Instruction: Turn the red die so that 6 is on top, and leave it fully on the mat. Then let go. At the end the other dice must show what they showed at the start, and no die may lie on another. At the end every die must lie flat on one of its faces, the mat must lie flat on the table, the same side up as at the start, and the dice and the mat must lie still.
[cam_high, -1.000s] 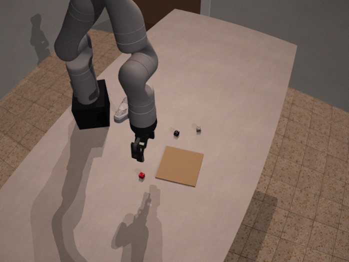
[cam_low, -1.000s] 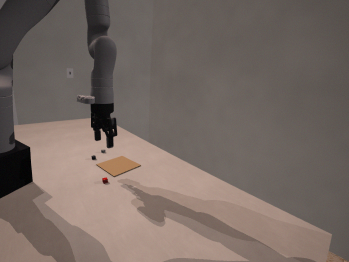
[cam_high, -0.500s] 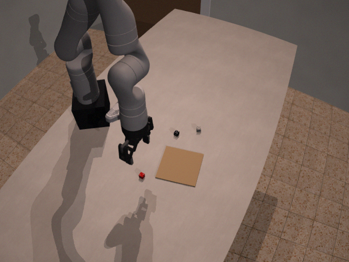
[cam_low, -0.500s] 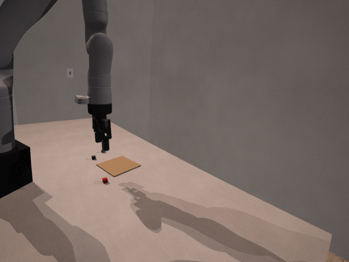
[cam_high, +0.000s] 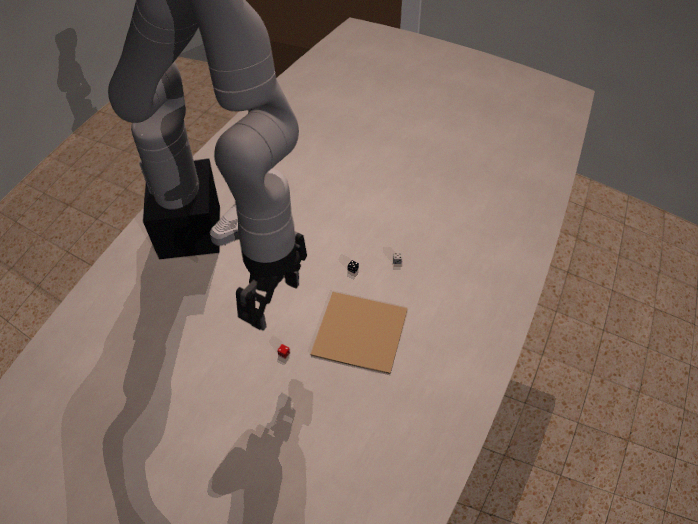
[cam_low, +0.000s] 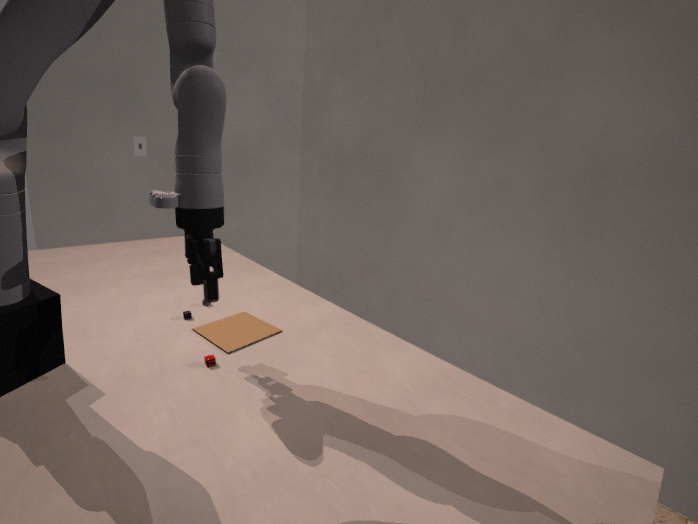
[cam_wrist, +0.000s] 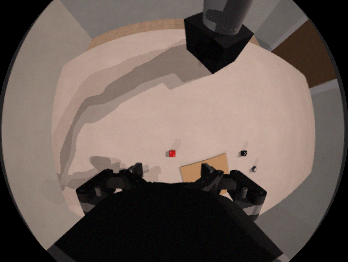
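My hand is 14 cm above the red die. From my hand the other things lie so: black die (3 cm ahead, 22 cm to the left, 14 cm below); grey die (10 cm ahead, 28 cm to the left, 14 cm below); tan mat (10 cm ahead, 10 cm to the left, 15 cm below).
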